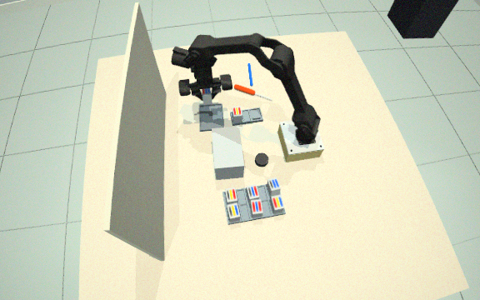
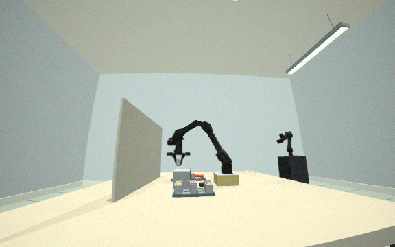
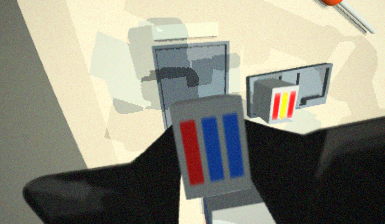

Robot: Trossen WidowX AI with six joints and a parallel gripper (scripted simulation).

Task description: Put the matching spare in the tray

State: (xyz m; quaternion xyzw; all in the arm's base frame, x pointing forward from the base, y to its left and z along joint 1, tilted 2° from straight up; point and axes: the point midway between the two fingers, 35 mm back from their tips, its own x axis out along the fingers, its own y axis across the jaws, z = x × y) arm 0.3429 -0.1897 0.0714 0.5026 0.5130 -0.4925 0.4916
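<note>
Right now the grey tray is 11 cm below my gripper tip and 1 cm behind it. From my gripper tip the other things lie so: mounted unit (21 cm to the left, 6 cm below, 5 cm behind); grey spare (3 cm above); grey rack (15 cm behind, 11 cm below, 2 cm to the left).
</note>
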